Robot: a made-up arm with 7 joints.
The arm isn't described. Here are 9 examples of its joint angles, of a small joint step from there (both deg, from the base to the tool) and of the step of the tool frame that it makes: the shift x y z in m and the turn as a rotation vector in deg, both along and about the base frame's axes.
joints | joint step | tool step
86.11 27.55 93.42 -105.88 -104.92 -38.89 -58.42 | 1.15 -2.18 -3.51 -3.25 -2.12 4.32 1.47 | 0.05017 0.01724 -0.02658 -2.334 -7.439 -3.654
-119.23 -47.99 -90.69 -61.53 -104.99 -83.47 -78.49 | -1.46 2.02 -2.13 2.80 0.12 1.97 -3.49 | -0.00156 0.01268 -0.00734 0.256 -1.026 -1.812
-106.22 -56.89 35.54 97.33 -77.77 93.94 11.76 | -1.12 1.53 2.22 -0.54 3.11 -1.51 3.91 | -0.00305 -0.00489 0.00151 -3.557 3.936 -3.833
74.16 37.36 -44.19 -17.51 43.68 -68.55 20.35 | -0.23 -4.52 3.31 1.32 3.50 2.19 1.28 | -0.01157 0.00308 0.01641 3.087 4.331 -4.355
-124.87 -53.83 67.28 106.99 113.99 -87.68 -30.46 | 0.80 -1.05 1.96 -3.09 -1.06 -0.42 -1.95 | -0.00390 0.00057 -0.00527 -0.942 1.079 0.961
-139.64 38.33 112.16 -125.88 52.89 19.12 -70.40 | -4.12 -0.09 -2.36 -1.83 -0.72 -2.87 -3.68 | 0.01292 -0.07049 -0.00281 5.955 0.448 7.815
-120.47 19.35 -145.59 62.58 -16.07 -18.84 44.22 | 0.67 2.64 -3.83 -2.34 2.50 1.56 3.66 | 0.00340 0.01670 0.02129 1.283 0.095 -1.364
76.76 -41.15 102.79 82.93 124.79 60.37 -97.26 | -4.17 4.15 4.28 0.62 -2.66 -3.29 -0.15 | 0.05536 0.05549 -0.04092 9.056 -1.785 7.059
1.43 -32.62 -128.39 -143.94 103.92 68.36 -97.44 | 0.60 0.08 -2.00 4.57 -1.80 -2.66 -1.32 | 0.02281 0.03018 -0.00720 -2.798 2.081 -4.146
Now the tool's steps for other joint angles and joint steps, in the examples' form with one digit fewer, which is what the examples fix.
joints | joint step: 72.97 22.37 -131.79 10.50 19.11 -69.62 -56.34 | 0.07 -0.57 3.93 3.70 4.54 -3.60 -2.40
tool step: -0.0328 0.0776 0.0228 7.47 3.80 2.84
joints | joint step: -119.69 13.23 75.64 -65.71 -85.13 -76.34 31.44 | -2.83 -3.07 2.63 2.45 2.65 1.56 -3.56
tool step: -0.0092 -0.0040 0.0187 2.90 -0.47 2.08
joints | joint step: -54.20 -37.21 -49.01 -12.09 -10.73 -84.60 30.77 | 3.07 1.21 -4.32 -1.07 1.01 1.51 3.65
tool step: -0.0244 0.0280 -0.0320 -5.18 3.23 3.35
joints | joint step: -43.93 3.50 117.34 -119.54 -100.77 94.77 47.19 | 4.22 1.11 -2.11 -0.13 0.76 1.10 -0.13
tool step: -0.0054 -0.0599 0.0102 -6.25 1.09 0.08
